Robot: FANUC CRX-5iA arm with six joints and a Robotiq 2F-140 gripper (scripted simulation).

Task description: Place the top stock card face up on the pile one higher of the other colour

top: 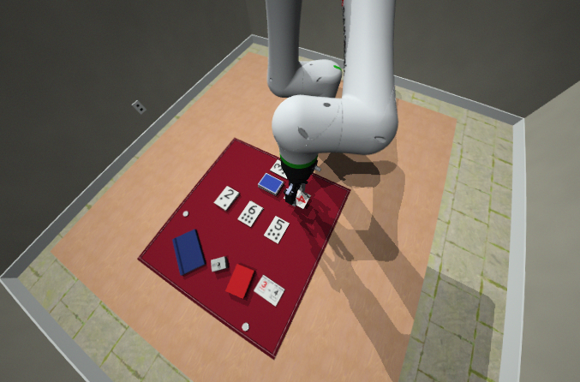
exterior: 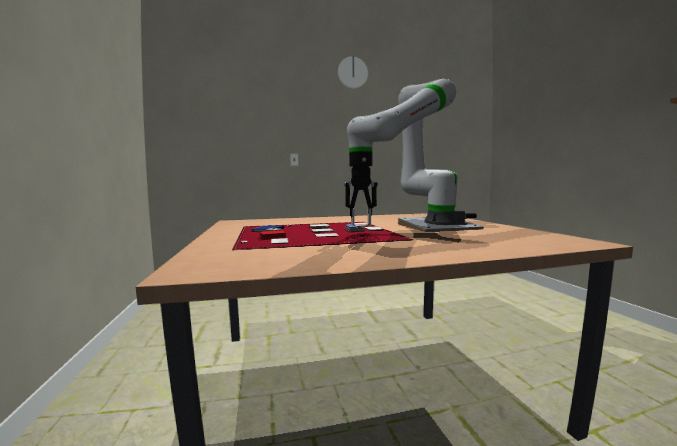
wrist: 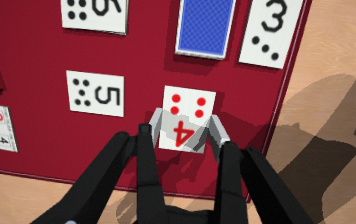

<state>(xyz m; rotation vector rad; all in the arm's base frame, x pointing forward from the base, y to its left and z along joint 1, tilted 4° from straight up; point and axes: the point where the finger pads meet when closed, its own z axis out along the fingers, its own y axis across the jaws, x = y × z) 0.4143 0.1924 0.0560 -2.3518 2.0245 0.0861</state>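
Now: hand 190 mm short of the red card cloth, 90 mm to the left of it and 80 mm above it. The rest, counted from my hand: red box (360 mm ahead, 60 mm below, 30 mm to the left); small white box (370 mm ahead, 70 mm to the right, 50 mm below); blue notebook (410 mm ahead, 190 mm to the right, 60 mm below).
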